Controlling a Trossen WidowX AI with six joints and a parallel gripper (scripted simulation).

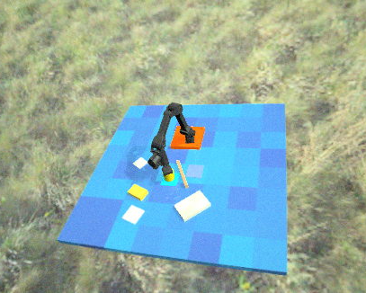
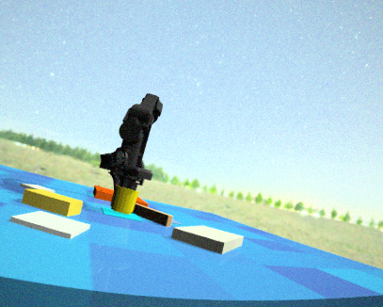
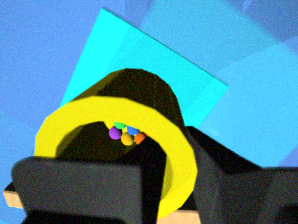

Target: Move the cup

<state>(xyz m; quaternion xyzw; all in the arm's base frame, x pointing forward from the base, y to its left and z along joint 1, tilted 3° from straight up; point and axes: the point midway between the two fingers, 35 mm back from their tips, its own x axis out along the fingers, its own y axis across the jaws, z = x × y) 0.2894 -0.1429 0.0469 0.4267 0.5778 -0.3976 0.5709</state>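
The yellow cup is 20 mm ahead of my gripper tip and 10 mm to the left of it. The rest, counted from my gripper tip: yellow block 190 mm to the right, 120 mm ahead, 30 mm below; then wooden bar 90 mm to the left, 30 mm below; then cyan pad 50 mm below, 30 mm ahead, 10 mm to the left.
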